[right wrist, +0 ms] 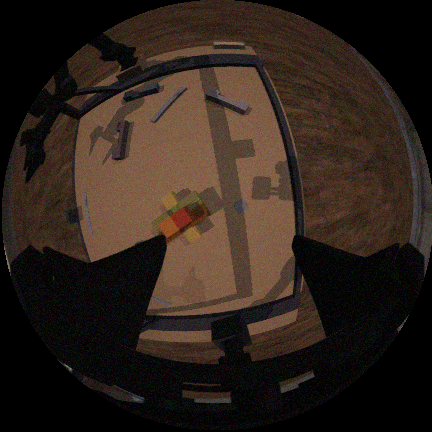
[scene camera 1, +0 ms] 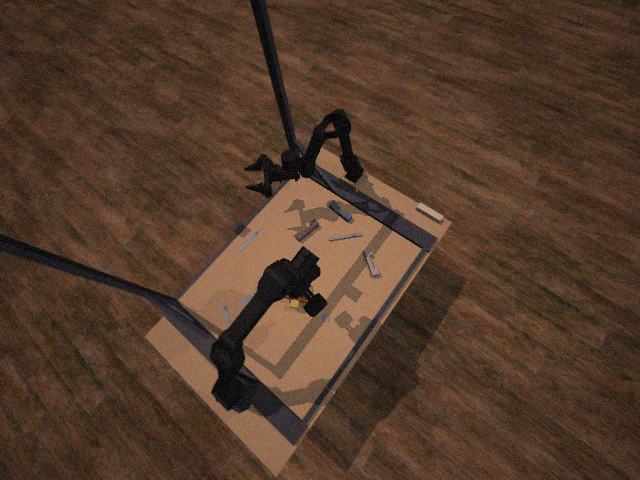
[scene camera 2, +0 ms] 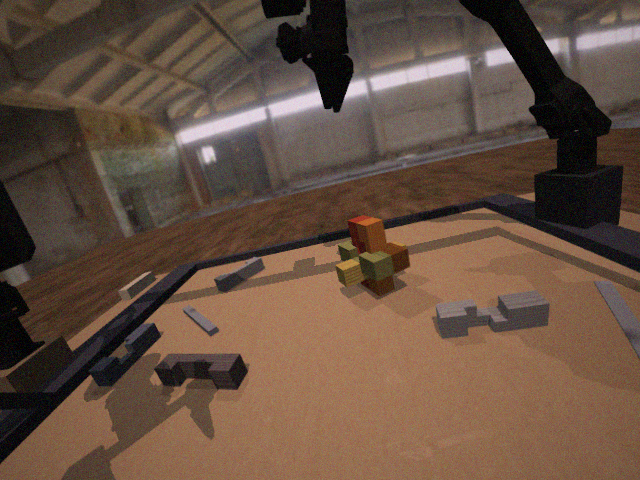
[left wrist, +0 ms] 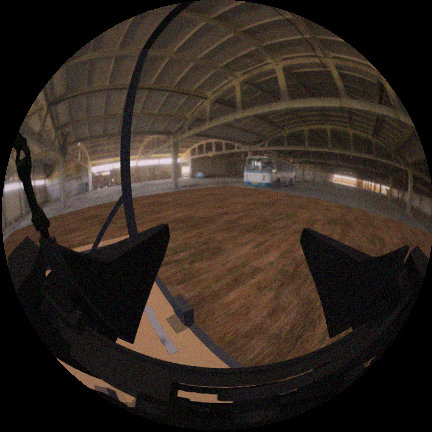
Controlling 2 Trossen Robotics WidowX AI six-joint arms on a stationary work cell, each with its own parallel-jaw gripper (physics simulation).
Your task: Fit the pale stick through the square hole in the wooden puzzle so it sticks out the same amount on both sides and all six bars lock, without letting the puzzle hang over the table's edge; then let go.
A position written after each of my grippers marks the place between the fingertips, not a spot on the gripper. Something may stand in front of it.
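My left gripper (scene camera 1: pixel 244 178), open, holding nothing; my right gripper (scene camera 1: pixel 307 290), likewise open, holding nothing. Dark frame (scene camera 1: pixel 268 404); dark frame post (scene camera 1: pixel 22 250). Right gripper (scene camera 2: pixel 332 110), dark frame (scene camera 2: pixel 103 343). Left gripper (right wrist: pixel 24 176), right gripper (right wrist: pixel 231 242), dark frame (right wrist: pixel 218 59). Left gripper (left wrist: pixel 238 233).
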